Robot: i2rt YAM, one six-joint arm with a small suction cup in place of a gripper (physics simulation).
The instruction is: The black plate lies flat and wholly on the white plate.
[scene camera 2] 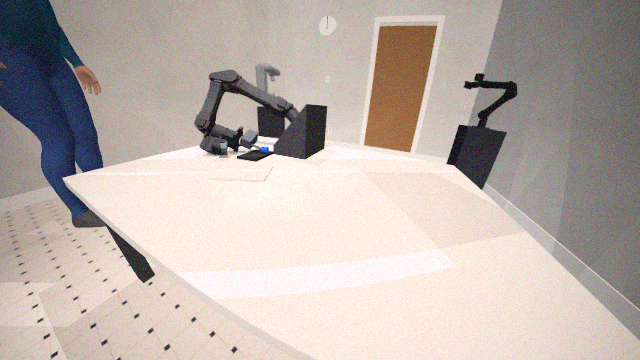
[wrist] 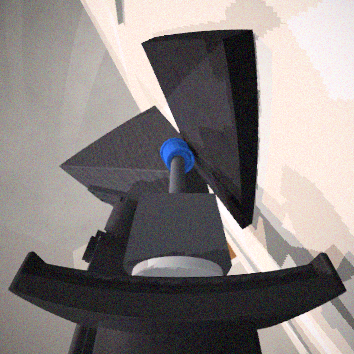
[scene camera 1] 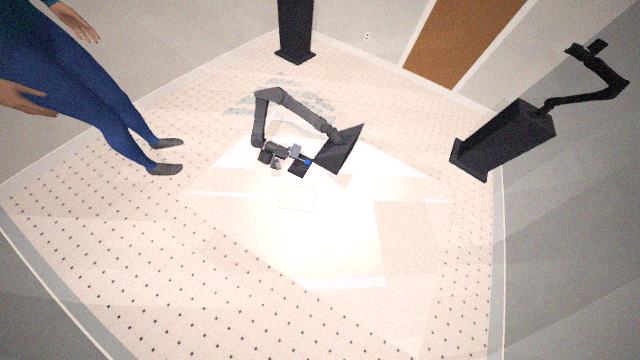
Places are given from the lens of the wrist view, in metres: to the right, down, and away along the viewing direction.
my suction cup (wrist: 170, 145): -0.01, -0.03, 0.15
black plate (wrist: 208, 78): 0.01, -0.03, 0.05
The marked spots on the black plate and my suction cup are 0.10 m apart.
